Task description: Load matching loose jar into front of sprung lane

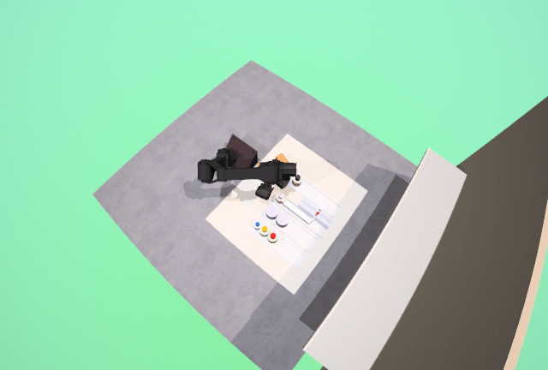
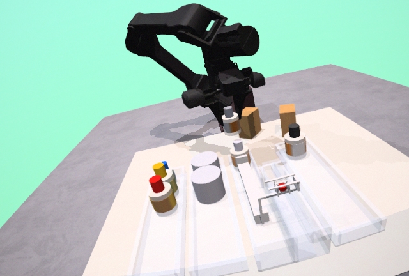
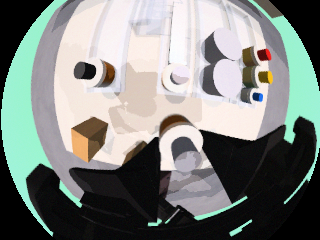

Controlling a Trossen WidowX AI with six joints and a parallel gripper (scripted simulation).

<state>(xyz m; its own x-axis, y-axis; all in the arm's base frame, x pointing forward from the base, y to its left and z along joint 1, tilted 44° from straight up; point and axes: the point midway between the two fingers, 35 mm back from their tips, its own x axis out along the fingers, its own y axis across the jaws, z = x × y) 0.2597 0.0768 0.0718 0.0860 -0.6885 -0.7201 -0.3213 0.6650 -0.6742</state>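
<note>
My gripper tip is now 210 mm short of the sprung lane, 40 mm to the right of it and 70 mm above it. Also, from my gripper tip: red part: 250 mm ahead, 60 mm to the left, 20 mm below; white pusher: 170 mm ahead, 50 mm to the left, 40 mm below.
</note>
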